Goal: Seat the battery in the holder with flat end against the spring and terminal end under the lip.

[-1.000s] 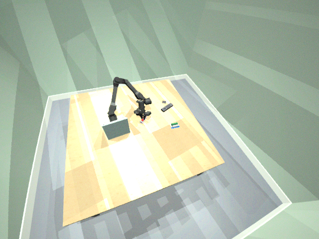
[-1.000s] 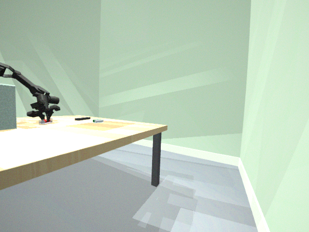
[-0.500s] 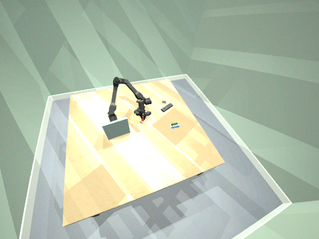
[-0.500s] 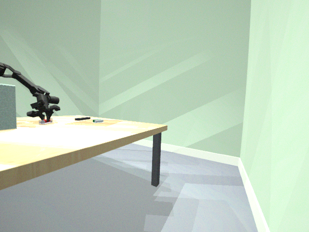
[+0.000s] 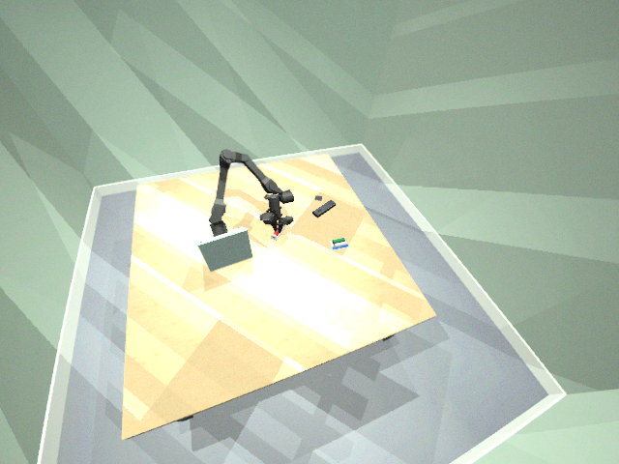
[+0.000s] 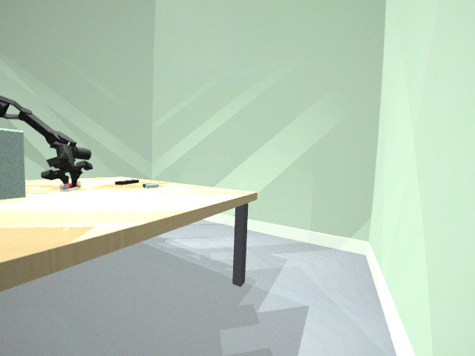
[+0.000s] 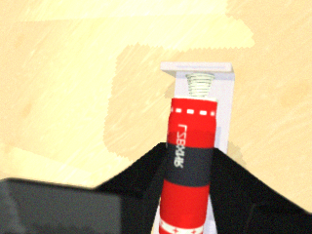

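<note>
My gripper tip is 1 cm to the right of the red battery and 1 cm below it. Also, from my gripper tip: black bar 33 cm ahead, 5 cm to the left.
</note>
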